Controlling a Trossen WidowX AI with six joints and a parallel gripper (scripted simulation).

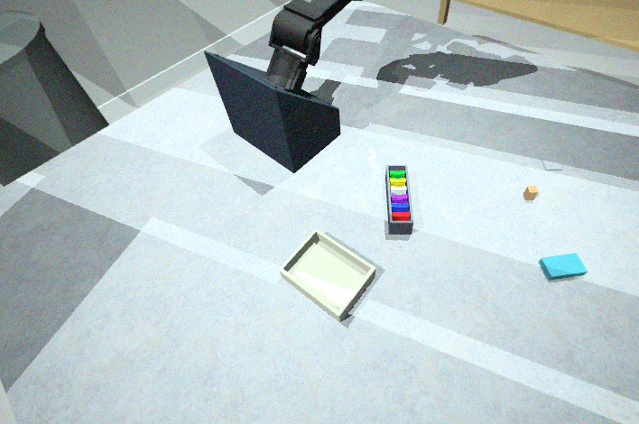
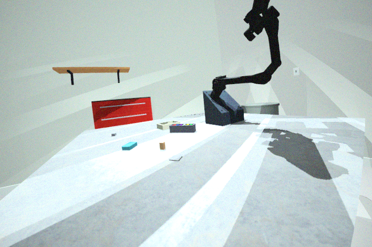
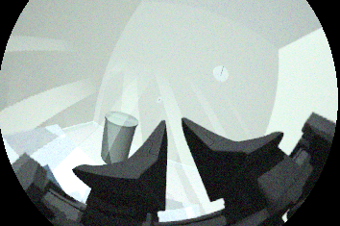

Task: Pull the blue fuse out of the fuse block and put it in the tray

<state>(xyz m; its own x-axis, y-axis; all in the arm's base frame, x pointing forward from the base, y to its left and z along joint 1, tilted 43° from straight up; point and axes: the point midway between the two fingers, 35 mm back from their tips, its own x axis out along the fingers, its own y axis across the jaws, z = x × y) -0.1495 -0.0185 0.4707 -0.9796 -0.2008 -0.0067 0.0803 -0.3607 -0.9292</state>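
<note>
The blue fuse lies 530 mm below my gripper tip, 440 mm ahead of it and 330 mm to the right of it. From my gripper tip the other things lie so: tan cube 620 mm ahead, 540 mm below, 160 mm to the right; then red fuse 530 mm below, 450 mm ahead, 350 mm to the right; then pale tray 550 mm below, 510 mm to the right, 400 mm ahead.
</note>
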